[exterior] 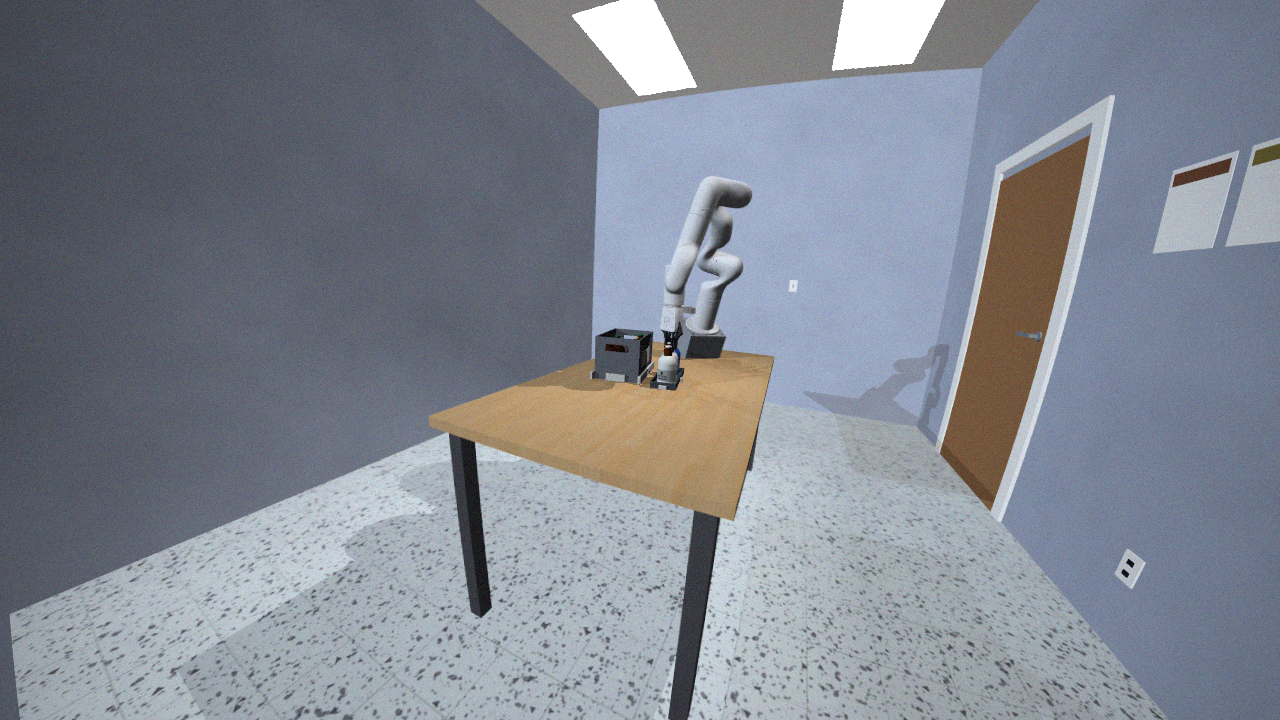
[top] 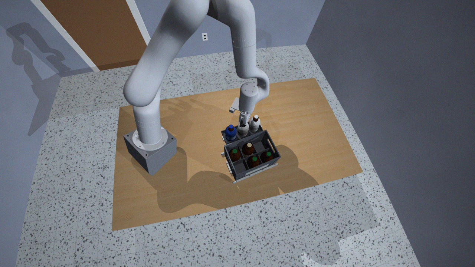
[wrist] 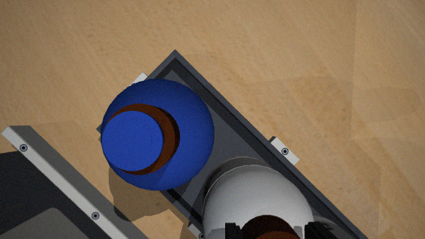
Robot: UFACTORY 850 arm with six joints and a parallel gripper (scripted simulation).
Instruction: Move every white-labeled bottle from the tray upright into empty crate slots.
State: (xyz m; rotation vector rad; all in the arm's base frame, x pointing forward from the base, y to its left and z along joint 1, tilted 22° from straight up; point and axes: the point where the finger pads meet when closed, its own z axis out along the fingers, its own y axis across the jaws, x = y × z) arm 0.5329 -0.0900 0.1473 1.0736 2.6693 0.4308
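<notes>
My hand is 90 mm past the blue-labeled bottle, 70 mm above it and 10 mm to the left of it. Round my hand: crate 200 mm to the right, 70 mm below, 20 mm behind; dark tray 140 mm below.
</notes>
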